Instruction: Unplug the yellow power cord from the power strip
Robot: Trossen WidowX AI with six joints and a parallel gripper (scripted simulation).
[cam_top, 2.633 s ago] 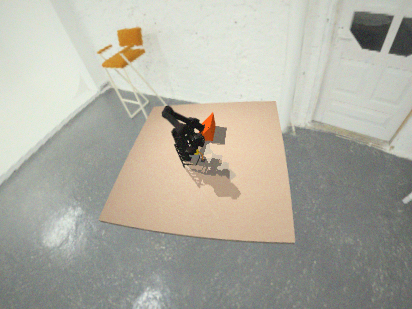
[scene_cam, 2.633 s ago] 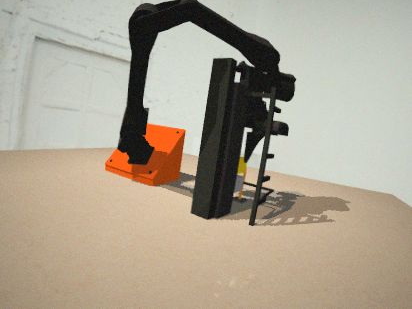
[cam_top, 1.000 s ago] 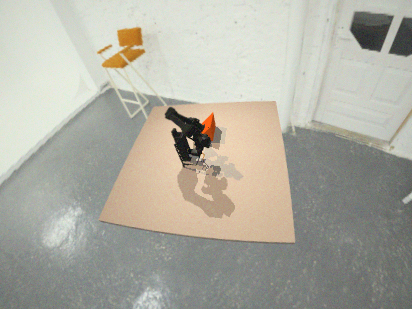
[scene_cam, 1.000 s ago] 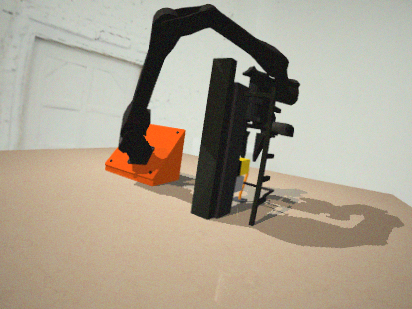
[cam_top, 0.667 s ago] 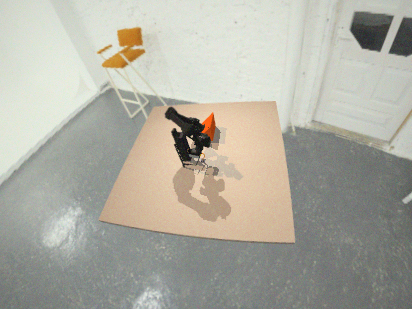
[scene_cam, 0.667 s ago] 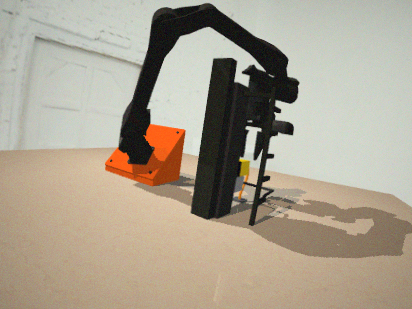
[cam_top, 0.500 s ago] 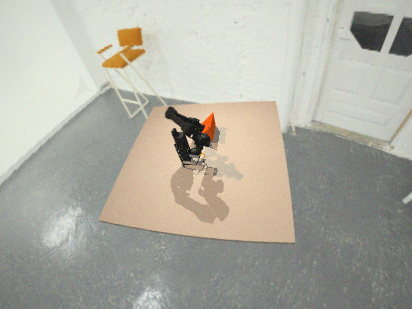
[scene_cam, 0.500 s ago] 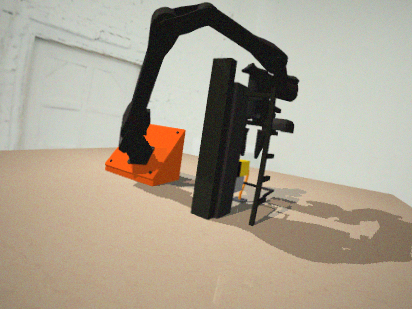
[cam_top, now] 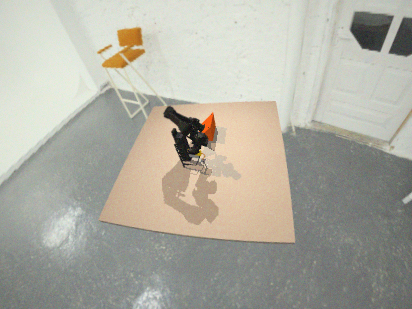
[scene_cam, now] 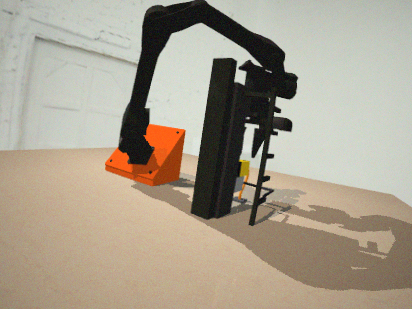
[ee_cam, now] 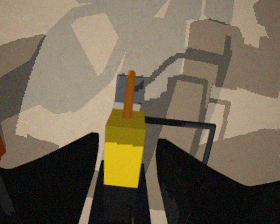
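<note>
Right now my gripper tip is 10 mm past the yellow plug, 40 mm to the left of it and 20 mm above it.
</note>
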